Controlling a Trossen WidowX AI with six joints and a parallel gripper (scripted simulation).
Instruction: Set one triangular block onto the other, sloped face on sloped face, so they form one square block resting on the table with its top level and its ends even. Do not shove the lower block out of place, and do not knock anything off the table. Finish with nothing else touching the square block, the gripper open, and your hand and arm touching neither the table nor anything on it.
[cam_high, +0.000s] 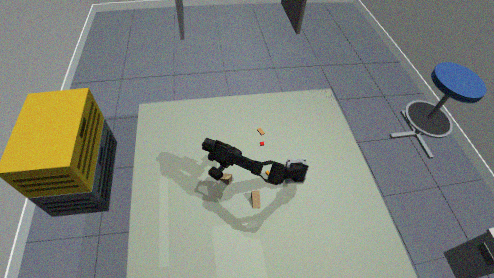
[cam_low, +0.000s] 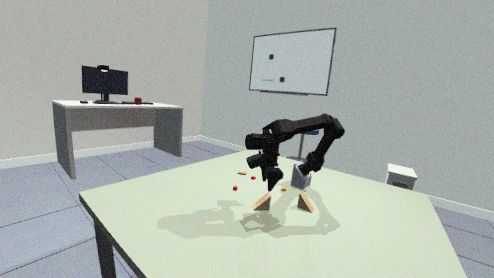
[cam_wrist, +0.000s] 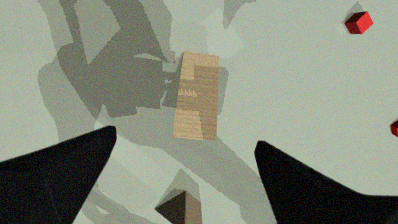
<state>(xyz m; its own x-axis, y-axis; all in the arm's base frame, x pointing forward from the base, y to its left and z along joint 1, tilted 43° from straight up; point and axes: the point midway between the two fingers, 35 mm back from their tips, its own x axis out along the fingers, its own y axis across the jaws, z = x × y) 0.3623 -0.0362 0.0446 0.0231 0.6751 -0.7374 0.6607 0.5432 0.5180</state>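
The tan wooden triangular block lies 1 cm behind my gripper tip and 9 cm below it. The rest, counted from my gripper tip: red cube (4 cm behind, 20 cm to the right, 10 cm below); then orange cube (23 cm behind, 4 cm to the right, 10 cm below).
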